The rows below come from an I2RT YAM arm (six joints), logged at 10 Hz.
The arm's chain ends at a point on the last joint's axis. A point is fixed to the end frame.
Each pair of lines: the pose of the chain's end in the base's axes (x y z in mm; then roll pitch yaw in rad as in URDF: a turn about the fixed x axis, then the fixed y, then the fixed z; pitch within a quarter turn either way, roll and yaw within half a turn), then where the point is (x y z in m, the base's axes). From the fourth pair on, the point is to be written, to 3 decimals.
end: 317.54, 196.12, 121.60, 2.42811, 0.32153, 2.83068
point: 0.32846 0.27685 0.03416
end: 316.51, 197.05, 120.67, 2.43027, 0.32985, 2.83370
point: 0.32788 0.27741 0.03295
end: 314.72, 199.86, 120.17, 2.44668, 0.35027, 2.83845
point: 0.32746 0.27837 0.03097
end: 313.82, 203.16, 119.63, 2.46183, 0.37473, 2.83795
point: 0.329 0.280 0.029
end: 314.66, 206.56, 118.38, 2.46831, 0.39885, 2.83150
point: 0.332 0.282 0.027
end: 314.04, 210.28, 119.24, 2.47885, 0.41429, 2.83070
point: 0.333 0.284 0.027
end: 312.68, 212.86, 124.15, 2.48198, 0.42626, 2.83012
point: 0.333 0.286 0.032
